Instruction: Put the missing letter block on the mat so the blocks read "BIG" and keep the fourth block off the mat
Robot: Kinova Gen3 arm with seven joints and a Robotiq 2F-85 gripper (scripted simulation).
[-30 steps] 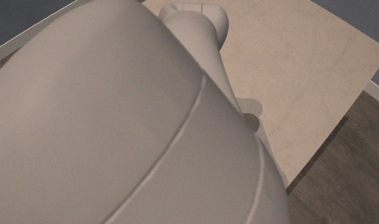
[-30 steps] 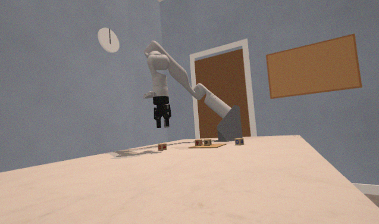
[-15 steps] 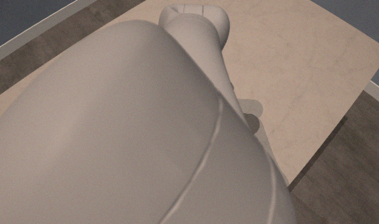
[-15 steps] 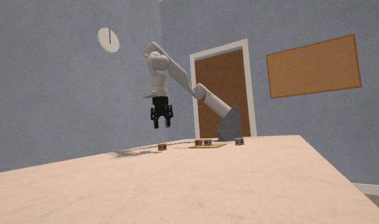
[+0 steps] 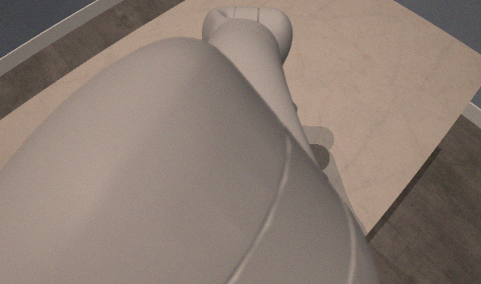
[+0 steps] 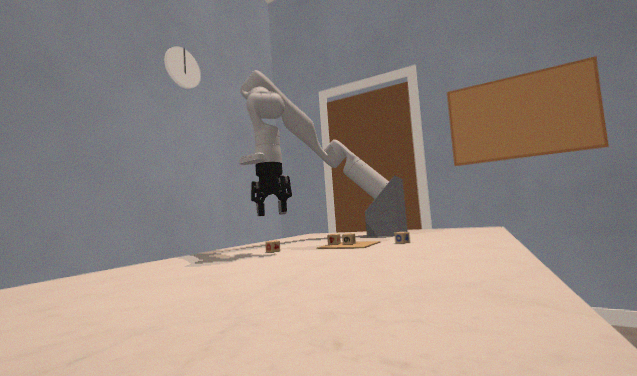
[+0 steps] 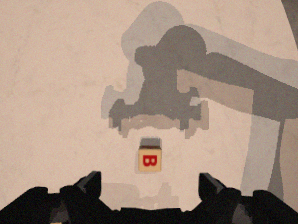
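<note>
Right now my hand is 90 mm above the B block. Round my hand: letter block (170 mm behind, 320 mm to the left, 90 mm below); then mat (120 mm behind, 180 mm to the left, 110 mm below).
</note>
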